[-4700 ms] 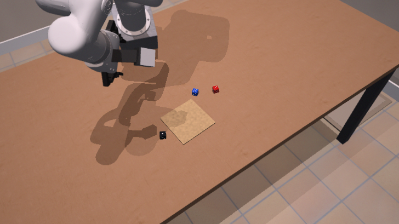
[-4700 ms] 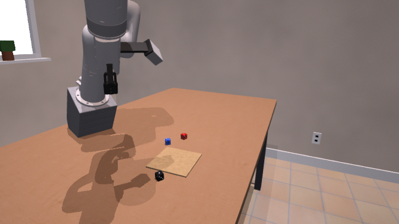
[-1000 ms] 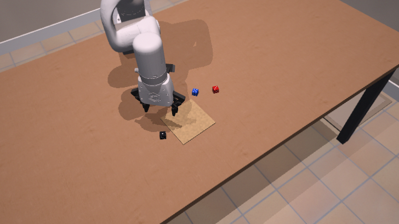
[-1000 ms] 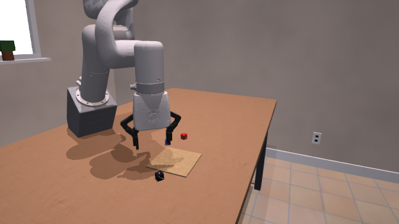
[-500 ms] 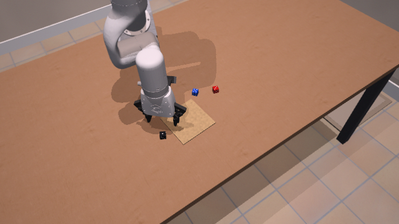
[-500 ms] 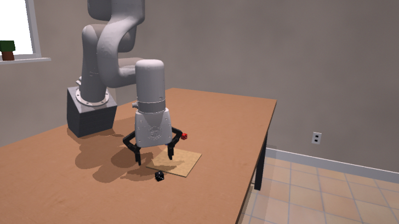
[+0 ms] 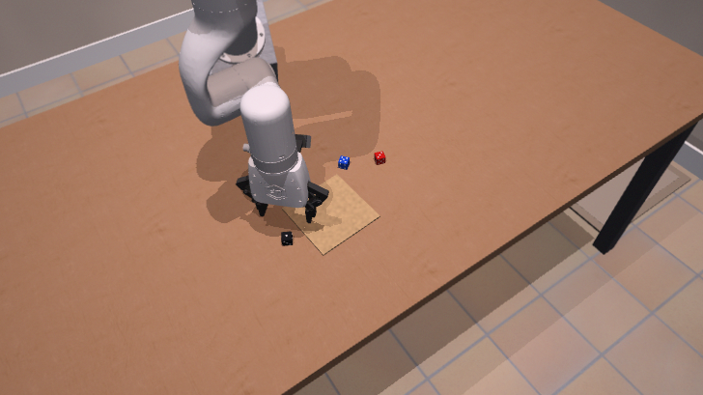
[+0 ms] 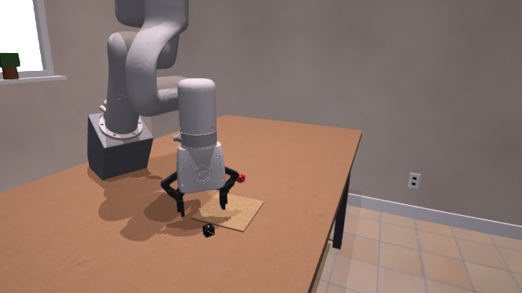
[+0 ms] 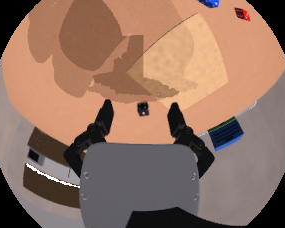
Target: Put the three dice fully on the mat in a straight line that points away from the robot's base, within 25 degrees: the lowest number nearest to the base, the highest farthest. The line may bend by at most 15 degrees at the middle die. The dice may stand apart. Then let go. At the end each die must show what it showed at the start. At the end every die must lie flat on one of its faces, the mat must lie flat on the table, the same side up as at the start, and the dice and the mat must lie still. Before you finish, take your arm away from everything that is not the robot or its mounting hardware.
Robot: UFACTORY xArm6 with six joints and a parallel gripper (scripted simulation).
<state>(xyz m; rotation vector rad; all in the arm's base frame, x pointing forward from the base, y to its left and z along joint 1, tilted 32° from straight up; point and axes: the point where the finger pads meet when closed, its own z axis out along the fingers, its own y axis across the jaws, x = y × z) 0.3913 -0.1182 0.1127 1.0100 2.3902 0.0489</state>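
The black die is 40 mm below my hand, 30 mm ahead of it and 20 mm to the right of it. From my hand the other things lie so: red die (250 mm to the left, 40 mm below, 20 mm behind); tan mat (80 mm to the left, 50 mm below, 30 mm ahead); blue die (180 mm to the left, 60 mm behind, 40 mm below).
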